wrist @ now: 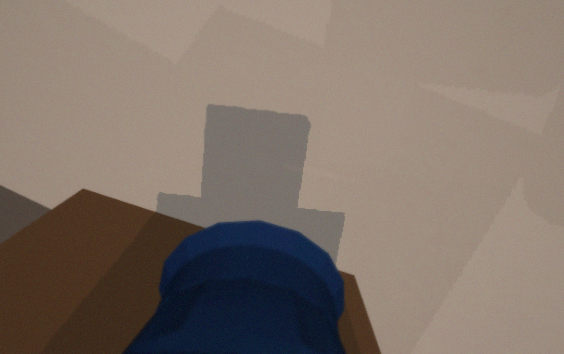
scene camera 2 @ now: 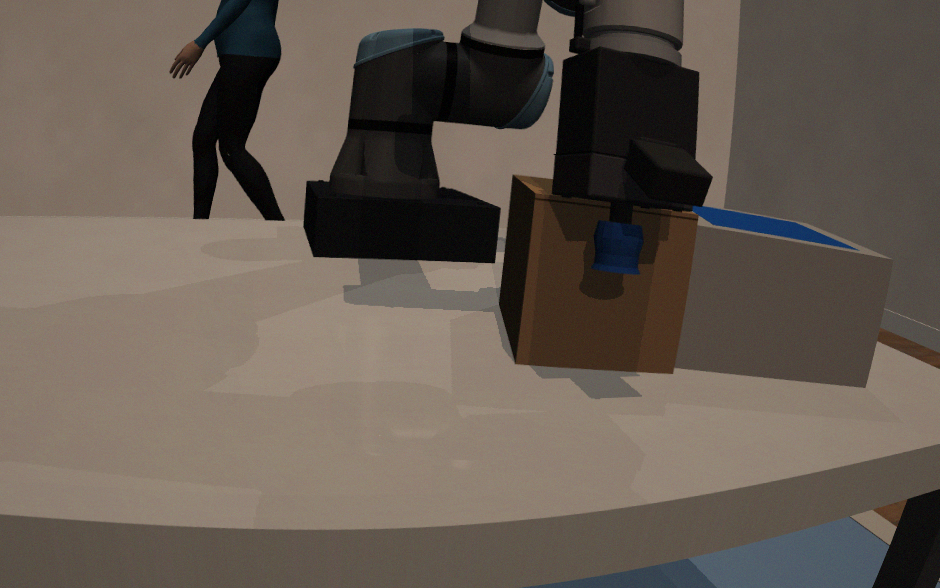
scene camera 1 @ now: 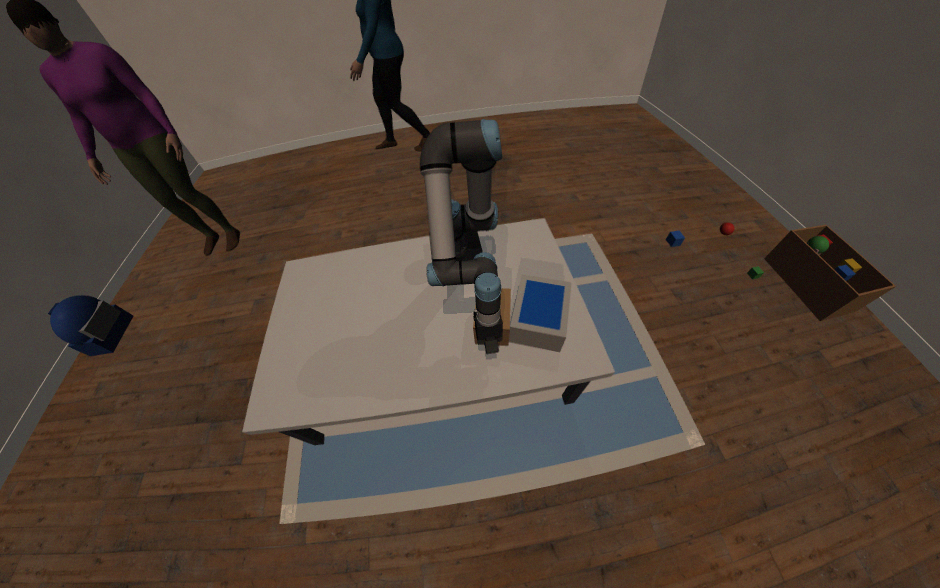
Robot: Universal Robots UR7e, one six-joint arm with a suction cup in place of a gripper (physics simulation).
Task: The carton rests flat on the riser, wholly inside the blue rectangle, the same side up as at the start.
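Frame: origin at the arm's base, x ahead, y left, z up, level; millimetres.
Seen in the pictures: hand, tool point: [wrist: 251, 300] [scene camera 2: 615, 270]; arm's base, link origin: [scene camera 2: 383, 192].
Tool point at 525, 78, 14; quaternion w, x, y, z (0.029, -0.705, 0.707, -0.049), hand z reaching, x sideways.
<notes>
Offsets run from my tool point to a thing's top centre, as dx, dy, dz. Level surfaces: height alone.
The brown carton {-121, +38, +44} [scene camera 1: 505, 315] [scene camera 2: 665, 312] [wrist: 60, 255] stands upright and flat on the table, close beside the grey riser {-109, +226, +34} [scene camera 1: 539, 338] [scene camera 2: 783, 312] [wrist: 15, 215]. The blue rectangle {-109, +226, +34} [scene camera 1: 542, 305] [scene camera 2: 776, 227] on the riser's top has nothing on it. My gripper's blue suction cup [scene camera 2: 616, 266] [wrist: 252, 240] points down in front of the carton's near side face, below its top edge. Its lip touches no top face and holds nothing. In scene camera 1 the arm hides the cup and part of the carton. Whether the cup brushes the side face, I cannot tell.
The riser stands near the right part of the white table {dz -86} [scene camera 1: 388, 374] [scene camera 2: 346, 450]. The arm's black base [scene camera 2: 402, 225] is behind, left of the carton. Two people [scene camera 1: 110, 97] [scene camera 1: 384, 55] stand beyond the table. An open box [scene camera 1: 807, 273] is at the far right.
</notes>
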